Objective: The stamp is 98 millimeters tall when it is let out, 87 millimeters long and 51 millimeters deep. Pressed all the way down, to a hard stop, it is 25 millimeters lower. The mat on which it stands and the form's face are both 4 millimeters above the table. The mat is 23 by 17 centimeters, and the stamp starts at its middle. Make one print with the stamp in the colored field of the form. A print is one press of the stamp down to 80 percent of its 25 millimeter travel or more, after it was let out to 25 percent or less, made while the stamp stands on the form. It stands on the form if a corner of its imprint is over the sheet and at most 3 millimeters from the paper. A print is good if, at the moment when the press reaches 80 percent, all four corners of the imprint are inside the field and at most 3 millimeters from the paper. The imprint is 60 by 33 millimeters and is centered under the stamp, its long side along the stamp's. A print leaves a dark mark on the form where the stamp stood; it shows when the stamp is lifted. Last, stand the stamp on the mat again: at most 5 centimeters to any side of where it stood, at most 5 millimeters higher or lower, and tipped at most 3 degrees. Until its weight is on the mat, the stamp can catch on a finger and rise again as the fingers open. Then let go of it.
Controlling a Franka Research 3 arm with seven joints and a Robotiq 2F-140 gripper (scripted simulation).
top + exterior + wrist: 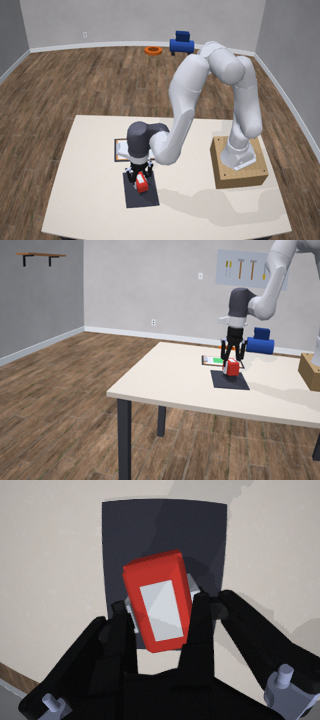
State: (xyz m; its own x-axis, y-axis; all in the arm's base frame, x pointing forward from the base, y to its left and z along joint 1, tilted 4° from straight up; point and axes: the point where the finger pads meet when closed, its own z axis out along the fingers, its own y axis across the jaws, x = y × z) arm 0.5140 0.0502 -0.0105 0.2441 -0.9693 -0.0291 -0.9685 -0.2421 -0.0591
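My hand is 2 cm above the stamp. Also, from my hand: form: 1 cm ahead, 29 cm to the right, 6 cm below; then mat: 7 cm below.
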